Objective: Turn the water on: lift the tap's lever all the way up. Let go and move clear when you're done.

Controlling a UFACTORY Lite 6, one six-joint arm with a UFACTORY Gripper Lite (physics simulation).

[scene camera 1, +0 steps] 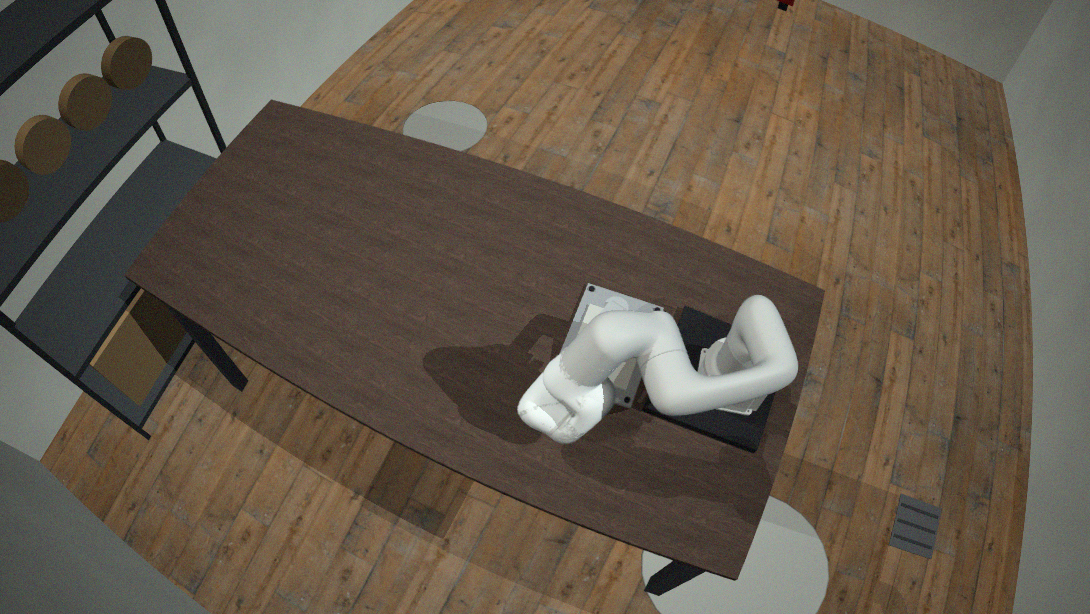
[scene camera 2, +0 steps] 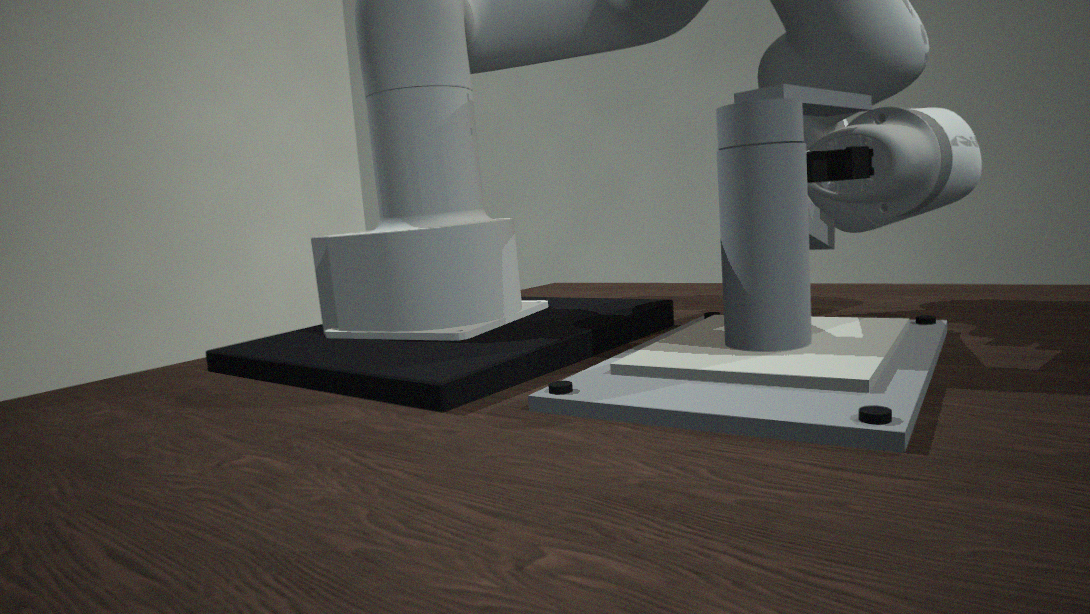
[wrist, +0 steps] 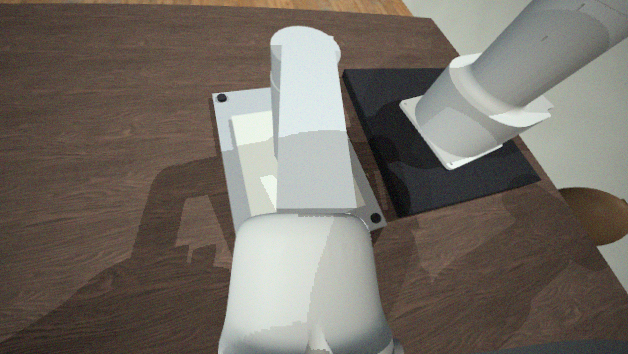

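Where they show: end effector, tool point: [scene camera 2: 836,164]; arm's base, origin of the base link: [scene camera 2: 444,321] [wrist: 448,125].
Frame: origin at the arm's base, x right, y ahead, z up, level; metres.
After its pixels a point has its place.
The grey tap [scene camera 2: 765,244] {x 0.060, y 0.257, z 0.053 m} [wrist: 275,110] {x 0.032, y 0.276, z 0.082 m} stands upright on its pale base plate. Its flat lever [scene camera 2: 835,96] {x -0.013, y 0.289, z 0.134 m} [wrist: 315,170] {x -0.050, y 0.287, z 0.137 m} juts from the top towards my gripper and looks close to level in scene camera 2. The spout [scene camera 2: 822,232] {x -0.046, y 0.275, z 0.052 m} shows lower down, behind the column. My gripper [scene camera 2: 837,163] is under the lever and above the spout, beside the column. Its black fingers look open, with nothing seen between them. In the wrist view the lever hides the fingers, and the gripper's white housing meets the lever's free end in the picture. Whether they touch cannot be seen.
The base plate [scene camera 1: 573,324] {x 0.060, y 0.331, z -0.011 m} [scene camera 2: 724,417] {x 0.158, y 0.256, z -0.012 m} [wrist: 226,135] {x 0.090, y 0.323, z -0.011 m} has black corner knobs and lies on the brown table [scene camera 1: 343,228] {x 0.180, y 0.917, z -0.019 m}. The arm's black mounting board [scene camera 1: 692,324] {x 0.117, y 0.089, z -0.002 m} [scene camera 2: 381,369] {x 0.140, y 0.056, z -0.003 m} [wrist: 370,110] {x 0.065, y 0.116, z -0.001 m} lies beside it. A shelf unit [scene camera 1: 190,76] stands beyond the table's far left end.
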